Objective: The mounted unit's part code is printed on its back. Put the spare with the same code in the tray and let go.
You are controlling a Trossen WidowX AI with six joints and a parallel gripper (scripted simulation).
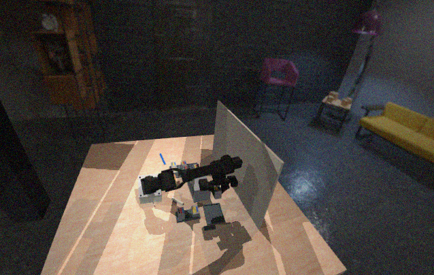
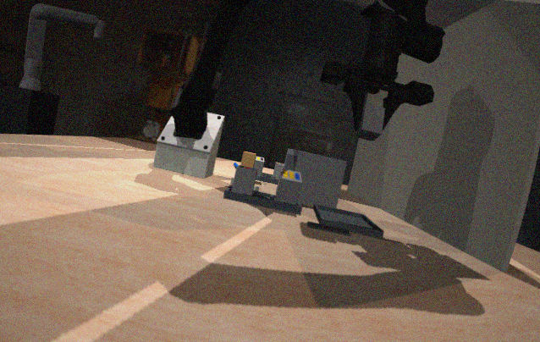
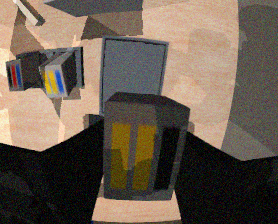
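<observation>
Right now the flat dark tray is 15 cm below my gripper tip. The rest, counted from my gripper tip: grey spare 3 cm above; then rack 14 cm behind, 2 cm to the left, 14 cm below; then dark slab 5 cm behind, 8 cm to the right, 15 cm below.
</observation>
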